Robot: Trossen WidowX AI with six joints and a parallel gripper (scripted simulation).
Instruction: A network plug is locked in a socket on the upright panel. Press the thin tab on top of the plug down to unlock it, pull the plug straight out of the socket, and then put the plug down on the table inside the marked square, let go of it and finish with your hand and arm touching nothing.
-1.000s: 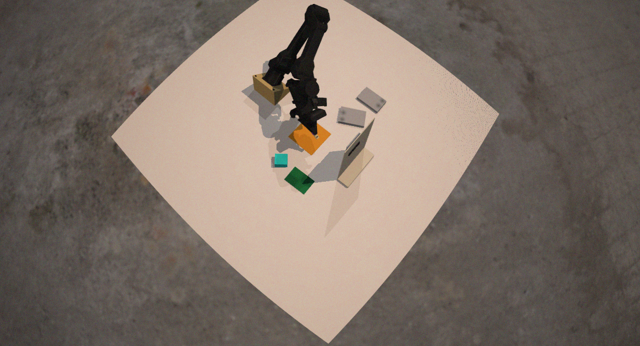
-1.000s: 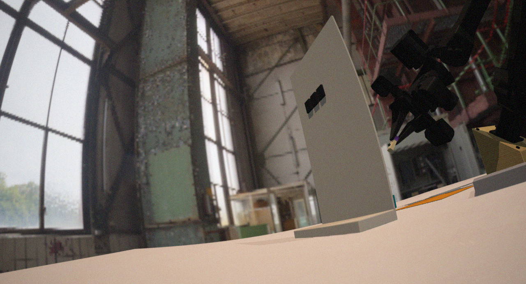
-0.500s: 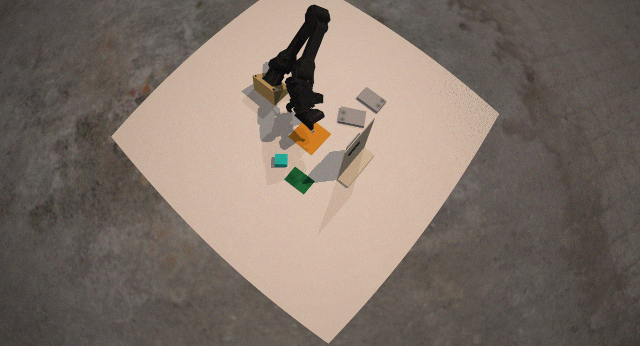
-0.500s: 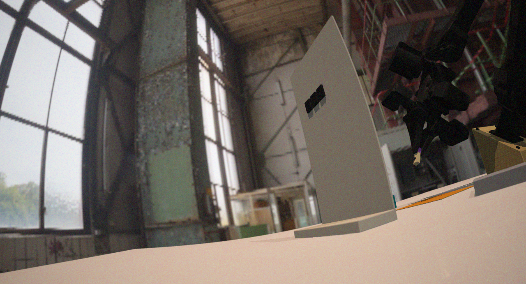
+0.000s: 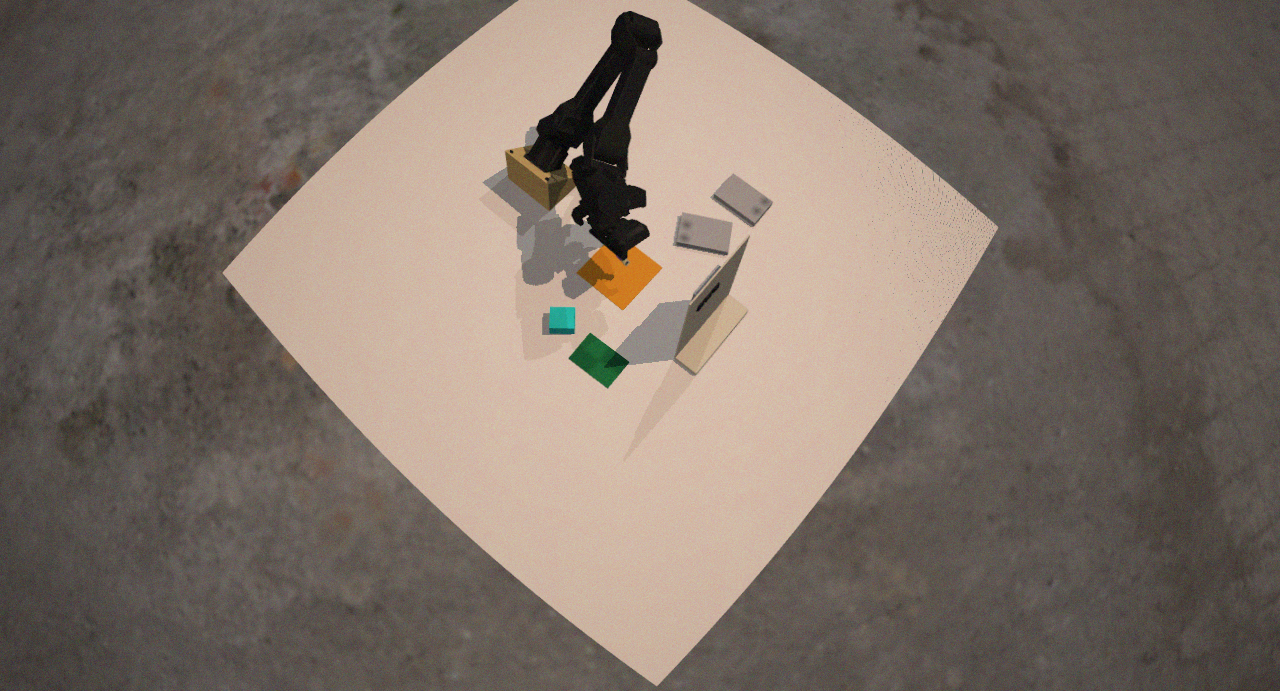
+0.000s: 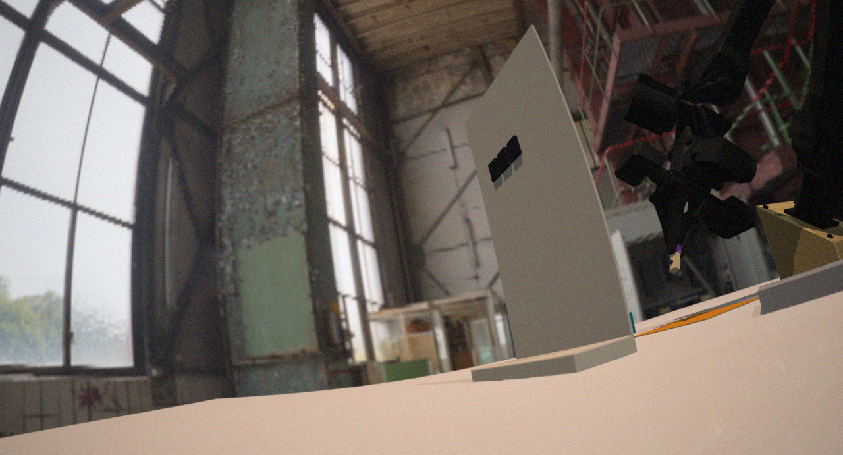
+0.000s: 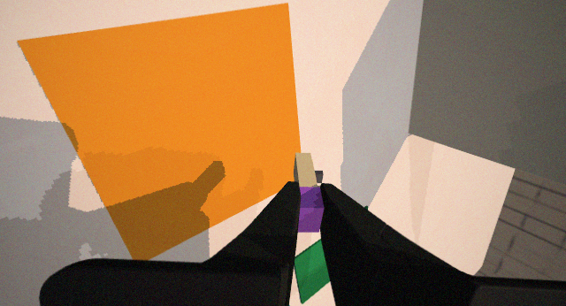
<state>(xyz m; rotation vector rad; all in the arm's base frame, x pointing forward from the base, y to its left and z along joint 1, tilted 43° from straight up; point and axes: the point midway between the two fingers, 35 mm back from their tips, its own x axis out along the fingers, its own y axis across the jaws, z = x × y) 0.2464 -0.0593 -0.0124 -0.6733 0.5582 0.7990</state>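
My gripper tip is now 7 cm above the orange marked square and 1 cm past it. Round my gripper tip: network plug right at my gripper tip; teal cube 15 cm to the right, 6 cm below, 2 cm behind; green square 16 cm to the right, 8 cm ahead, 7 cm below.
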